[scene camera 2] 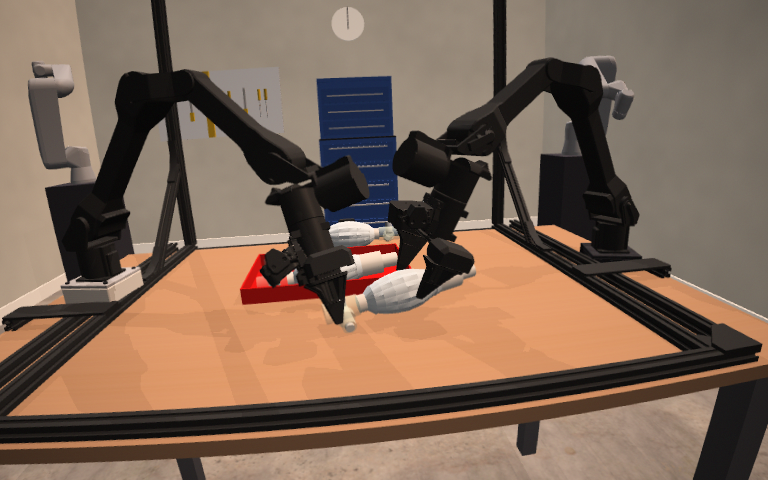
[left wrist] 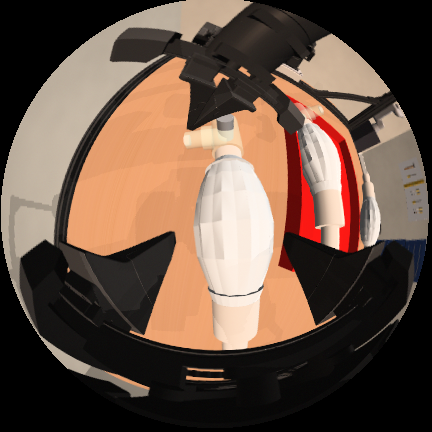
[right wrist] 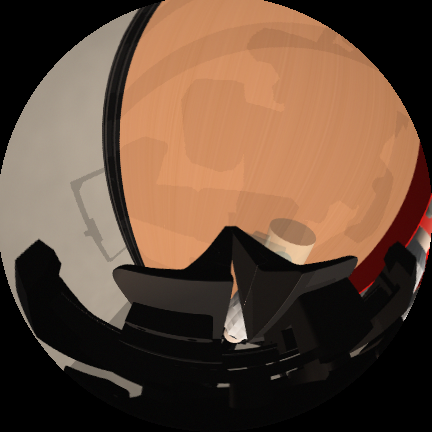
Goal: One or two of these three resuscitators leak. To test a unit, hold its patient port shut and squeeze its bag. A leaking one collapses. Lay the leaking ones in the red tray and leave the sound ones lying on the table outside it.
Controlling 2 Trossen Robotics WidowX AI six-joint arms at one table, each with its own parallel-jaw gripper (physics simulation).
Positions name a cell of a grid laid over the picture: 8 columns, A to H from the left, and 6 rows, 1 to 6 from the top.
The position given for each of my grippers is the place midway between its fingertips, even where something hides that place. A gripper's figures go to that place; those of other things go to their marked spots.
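My left gripper (scene camera 2: E4) is 0.66 m from the lens, and my right gripper (scene camera 2: D5) is 0.60 m from the lens. There's a red tray (scene camera 2: C4) as well, and the tray is 0.75 m from the lens.
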